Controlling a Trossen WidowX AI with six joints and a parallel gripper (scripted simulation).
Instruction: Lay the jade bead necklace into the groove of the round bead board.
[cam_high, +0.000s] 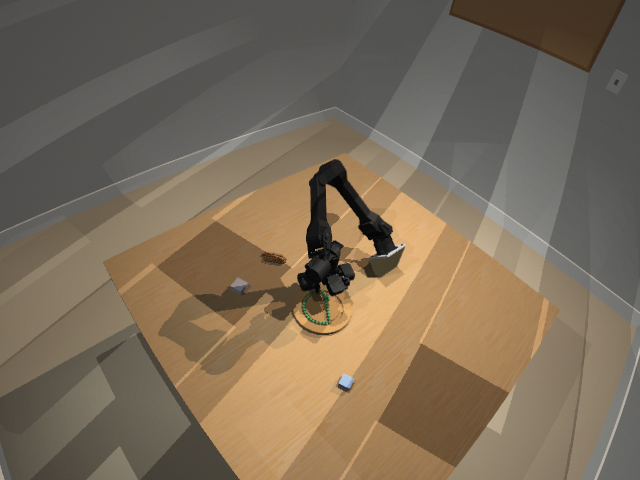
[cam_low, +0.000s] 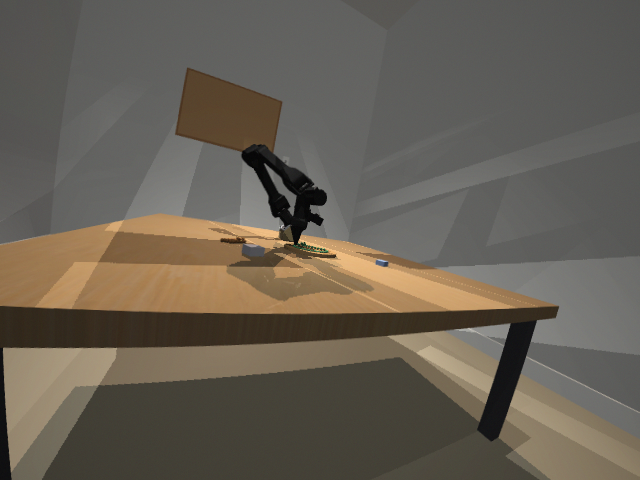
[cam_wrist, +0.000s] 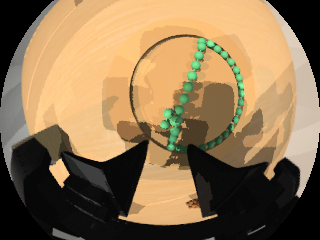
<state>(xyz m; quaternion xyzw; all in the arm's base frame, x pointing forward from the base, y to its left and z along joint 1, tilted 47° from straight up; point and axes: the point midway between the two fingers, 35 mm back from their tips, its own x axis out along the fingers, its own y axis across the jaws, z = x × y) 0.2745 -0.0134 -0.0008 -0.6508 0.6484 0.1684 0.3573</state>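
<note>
My gripper tip is 4 cm short of the round wooden bead board, 5 cm to the right of it and 1 cm above it. The rest, counted from my gripper tip: blue block (13 cm ahead, 31 cm to the left, 1 cm below); pale grey block (24 cm ahead, 16 cm to the right).
</note>
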